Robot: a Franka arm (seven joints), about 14 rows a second.
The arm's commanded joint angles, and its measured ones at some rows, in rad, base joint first. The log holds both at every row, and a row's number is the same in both.
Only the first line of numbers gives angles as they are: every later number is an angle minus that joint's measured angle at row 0.
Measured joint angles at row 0: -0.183 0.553 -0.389 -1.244 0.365 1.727 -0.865
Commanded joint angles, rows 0 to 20: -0.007 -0.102 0.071 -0.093 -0.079 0.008 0.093; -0.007 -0.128 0.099 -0.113 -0.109 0.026 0.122; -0.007 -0.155 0.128 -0.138 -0.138 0.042 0.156; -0.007 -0.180 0.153 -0.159 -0.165 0.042 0.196; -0.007 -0.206 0.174 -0.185 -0.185 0.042 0.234; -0.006 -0.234 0.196 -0.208 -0.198 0.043 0.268; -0.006 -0.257 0.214 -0.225 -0.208 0.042 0.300; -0.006 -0.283 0.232 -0.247 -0.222 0.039 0.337; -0.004 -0.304 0.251 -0.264 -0.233 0.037 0.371; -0.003 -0.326 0.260 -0.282 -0.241 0.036 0.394; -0.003 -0.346 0.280 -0.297 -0.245 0.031 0.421; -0.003 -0.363 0.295 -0.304 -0.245 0.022 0.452; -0.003 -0.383 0.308 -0.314 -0.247 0.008 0.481; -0.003 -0.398 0.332 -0.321 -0.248 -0.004 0.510; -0.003 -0.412 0.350 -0.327 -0.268 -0.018 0.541; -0.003 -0.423 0.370 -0.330 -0.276 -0.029 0.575; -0.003 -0.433 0.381 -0.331 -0.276 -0.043 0.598; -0.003 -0.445 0.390 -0.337 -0.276 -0.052 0.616; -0.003 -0.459 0.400 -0.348 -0.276 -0.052 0.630; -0.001 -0.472 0.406 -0.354 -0.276 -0.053 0.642; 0.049 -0.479 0.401 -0.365 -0.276 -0.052 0.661
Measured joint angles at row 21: 0.007 -0.429 0.396 -0.314 -0.260 -0.050 0.619
